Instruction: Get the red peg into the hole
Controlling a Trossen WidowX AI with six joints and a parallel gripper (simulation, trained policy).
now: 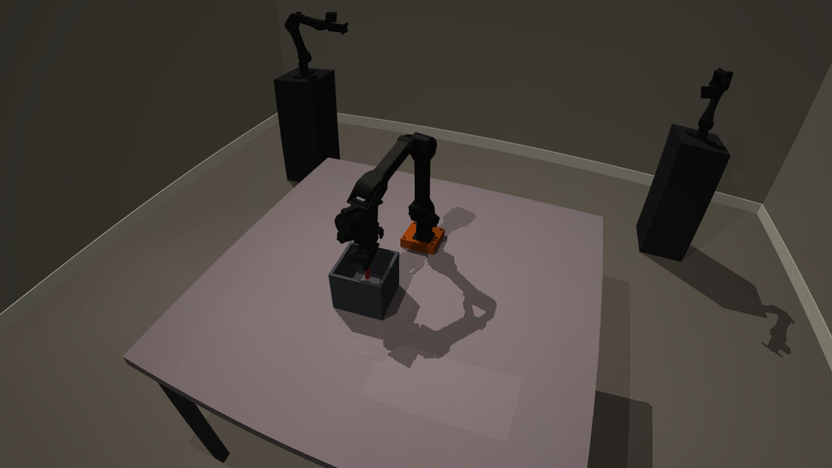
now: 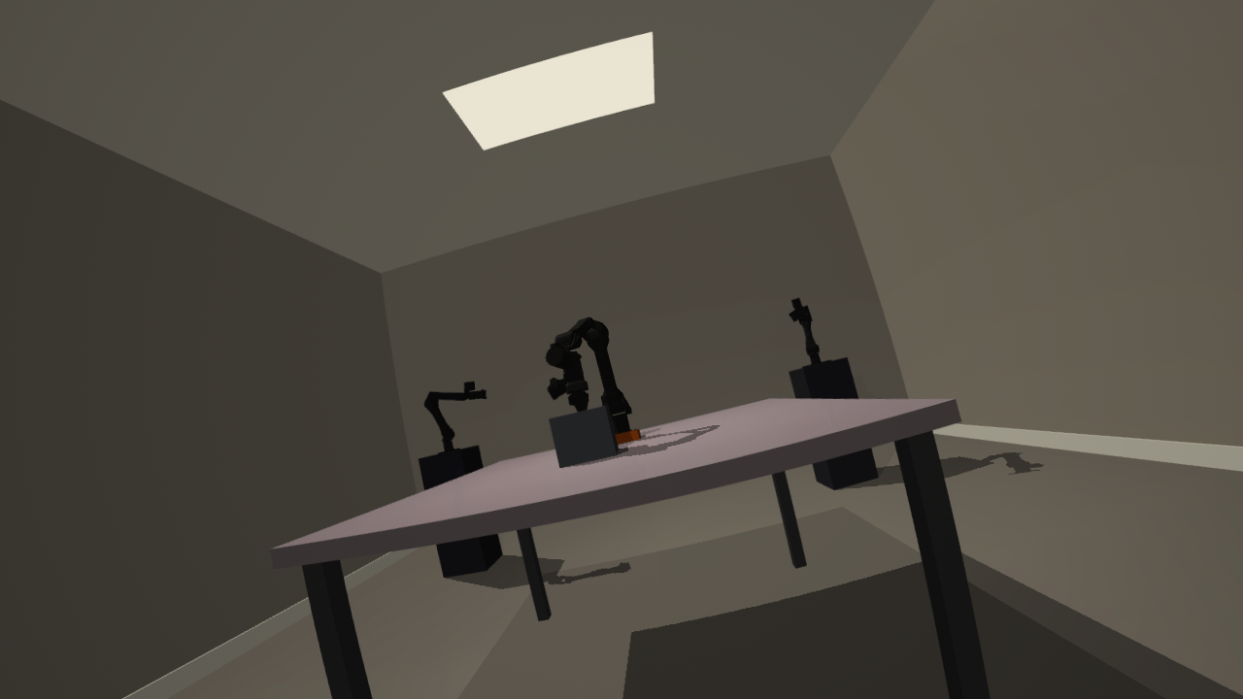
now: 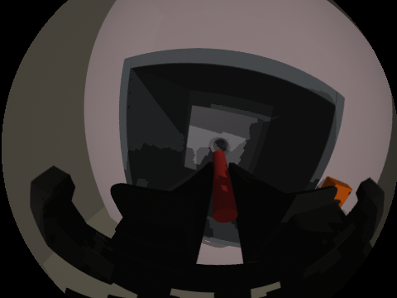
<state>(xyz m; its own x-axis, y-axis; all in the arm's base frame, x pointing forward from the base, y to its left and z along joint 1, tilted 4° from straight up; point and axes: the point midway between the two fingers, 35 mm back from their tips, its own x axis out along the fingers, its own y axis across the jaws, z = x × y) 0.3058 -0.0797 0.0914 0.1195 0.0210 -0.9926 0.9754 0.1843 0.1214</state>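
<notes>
The grey plate is 60 mm below my gripper tip and 10 mm ahead of it. Also, from my gripper tip: red peg: 10 mm above.
</notes>
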